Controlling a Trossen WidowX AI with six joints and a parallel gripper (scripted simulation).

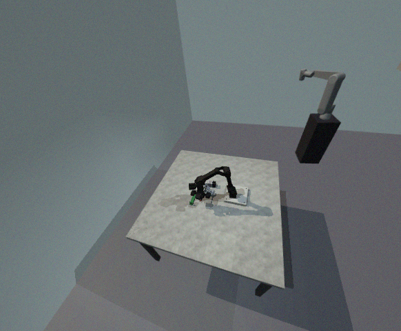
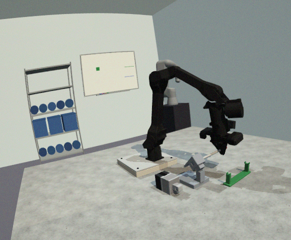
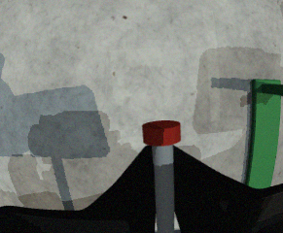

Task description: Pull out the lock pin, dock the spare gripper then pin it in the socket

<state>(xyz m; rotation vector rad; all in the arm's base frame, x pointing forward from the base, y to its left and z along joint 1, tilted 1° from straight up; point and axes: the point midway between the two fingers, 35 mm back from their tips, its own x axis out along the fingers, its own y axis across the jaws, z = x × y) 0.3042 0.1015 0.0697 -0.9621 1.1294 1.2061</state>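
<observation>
The green cradle is 10 cm ahead of my gripper tip, 5 cm to the right of it and 4 cm below it. The rest, counted from my gripper tip: grey socket 15 cm to the right, 3 cm behind, 1 cm below; spare gripper 25 cm to the right, 6 cm behind, 4 cm below.
</observation>
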